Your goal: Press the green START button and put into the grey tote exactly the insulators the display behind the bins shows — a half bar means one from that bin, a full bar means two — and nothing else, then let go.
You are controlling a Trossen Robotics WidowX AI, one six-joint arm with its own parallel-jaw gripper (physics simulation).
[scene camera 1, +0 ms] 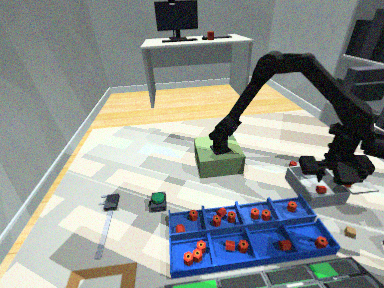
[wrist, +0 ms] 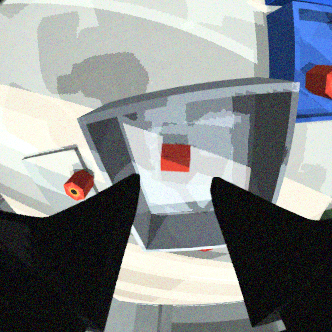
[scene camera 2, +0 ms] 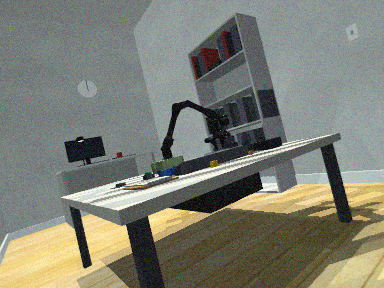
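Seen in the pictures: gripper, fingertip midpoint: (scene camera 1: 326, 181) (wrist: 175, 181) (scene camera 2: 220, 149); arm's base, origin of the base link: (scene camera 1: 220, 149) (scene camera 2: 168, 158).
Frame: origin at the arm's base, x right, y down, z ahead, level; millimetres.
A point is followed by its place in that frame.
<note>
My gripper (scene camera 1: 330, 175) {x -255, y 21, z 273 mm} (wrist: 175, 181) {x -255, y 21, z 273 mm} is open and empty above the grey tote (scene camera 1: 330, 199) {x -235, y 50, z 318 mm} (wrist: 175, 231) {x -289, y 51, z 181 mm}. A red insulator (scene camera 1: 321, 189) {x -252, y 58, z 271 mm} (wrist: 175, 158) {x -256, y 55, z 270 mm} lies on the tote's floor, below and apart from the fingertips. The blue bins (scene camera 1: 250, 263) (wrist: 280, 55) stand in two rows of four and hold red insulators. The front row holds three, two, one and one, left to right; the back row holds two, three, two and one. The display's bars, cut off in scene camera 1, show green at the left (scene camera 1: 197, 284) {x 242, y 39, z 408 mm} and right (scene camera 1: 324, 270) {x -38, y 37, z 478 mm}. The green START button (scene camera 1: 158, 197) {x 278, y 45, z 122 mm} stands left of the bins.
One red insulator (wrist: 79, 184) {x -359, y 56, z 276 mm} lies outside the tote by a pale flat plate (wrist: 45, 170) {x -419, y 76, z 300 mm}. Another (scene camera 1: 293, 163) {x -265, y 60, z 123 mm} (wrist: 206, 249) {x -268, y 60, z 110 mm} lies behind the tote. A wooden cube (scene camera 1: 351, 232) {x -205, y 64, z 419 mm} lies right of the bins. The green block (scene camera 1: 222, 166) {x 19, y 35, z 64 mm} under the arm's base stands behind them.
</note>
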